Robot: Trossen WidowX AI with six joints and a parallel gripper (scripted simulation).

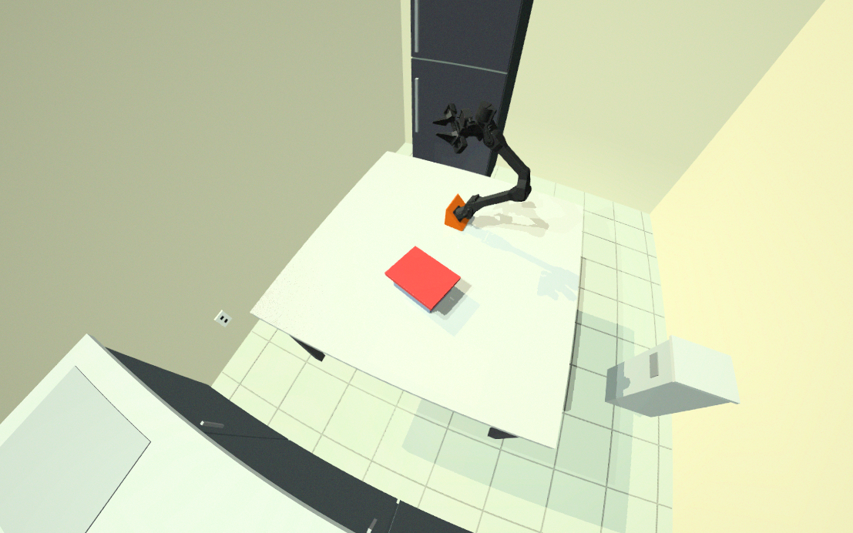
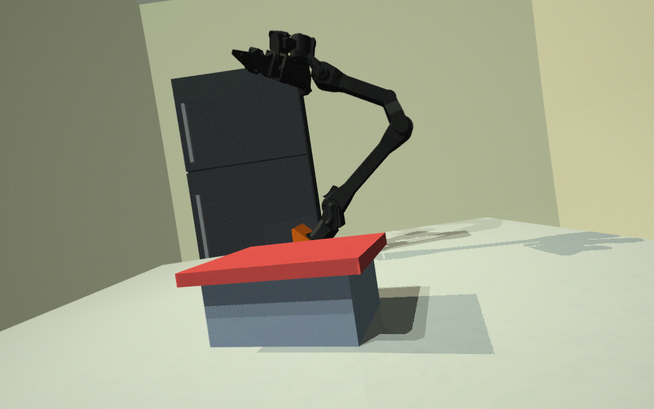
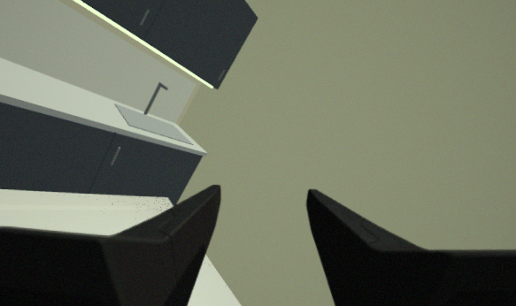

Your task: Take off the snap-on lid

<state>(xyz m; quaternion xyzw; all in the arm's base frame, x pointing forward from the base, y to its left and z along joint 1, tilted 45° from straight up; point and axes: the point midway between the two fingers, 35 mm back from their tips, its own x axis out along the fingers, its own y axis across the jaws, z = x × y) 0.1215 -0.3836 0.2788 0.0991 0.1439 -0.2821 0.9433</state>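
Right now my gripper tip is 31 cm short of the red lid, 15 cm to the right of it and 44 cm above it. Round my gripper tip: grey-blue storage box (31 cm ahead, 15 cm to the left, 49 cm below).
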